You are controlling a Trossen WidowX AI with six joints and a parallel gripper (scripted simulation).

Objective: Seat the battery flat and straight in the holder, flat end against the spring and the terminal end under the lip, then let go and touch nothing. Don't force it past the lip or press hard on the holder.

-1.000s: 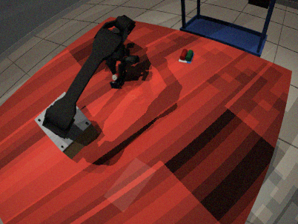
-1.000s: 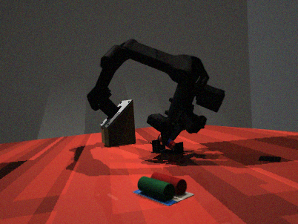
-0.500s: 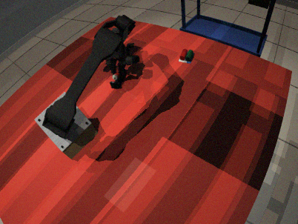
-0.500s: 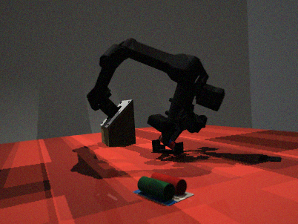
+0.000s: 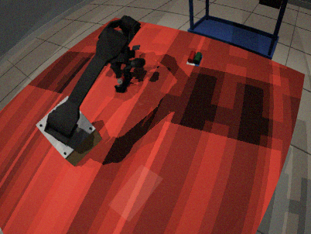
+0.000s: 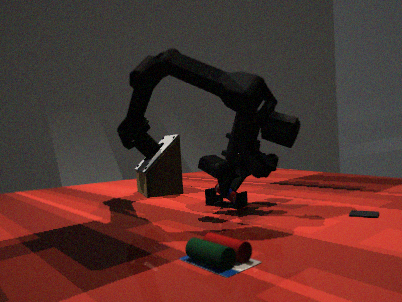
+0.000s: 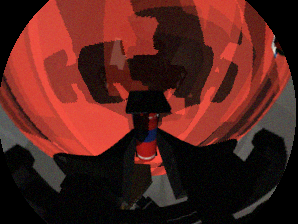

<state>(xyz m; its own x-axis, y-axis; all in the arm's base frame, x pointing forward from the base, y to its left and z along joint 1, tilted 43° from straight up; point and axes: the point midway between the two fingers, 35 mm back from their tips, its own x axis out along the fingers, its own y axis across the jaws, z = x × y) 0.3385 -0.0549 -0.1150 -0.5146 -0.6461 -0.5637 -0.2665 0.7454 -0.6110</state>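
My gripper tip is 10 mm below the battery. The rest, counted from my gripper tip: battery door 250 mm ahead, 120 mm to the left, 20 mm below.
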